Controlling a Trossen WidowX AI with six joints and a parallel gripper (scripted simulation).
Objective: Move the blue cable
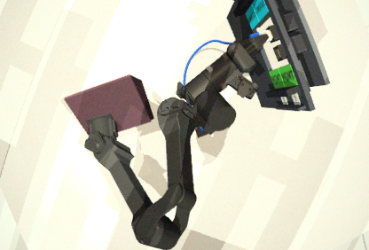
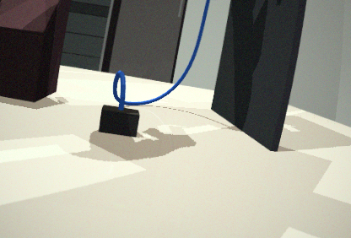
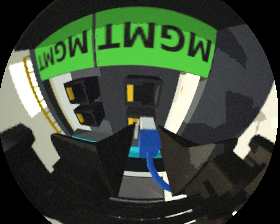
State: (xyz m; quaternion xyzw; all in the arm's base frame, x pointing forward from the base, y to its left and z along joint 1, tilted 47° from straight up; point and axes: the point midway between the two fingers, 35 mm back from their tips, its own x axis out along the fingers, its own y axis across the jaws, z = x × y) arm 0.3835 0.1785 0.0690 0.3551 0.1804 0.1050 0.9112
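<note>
The blue plug is right at my gripper tip. Also, from my gripper tip: black block: 28 cm below, 18 cm to the right, 18 cm behind.
</note>
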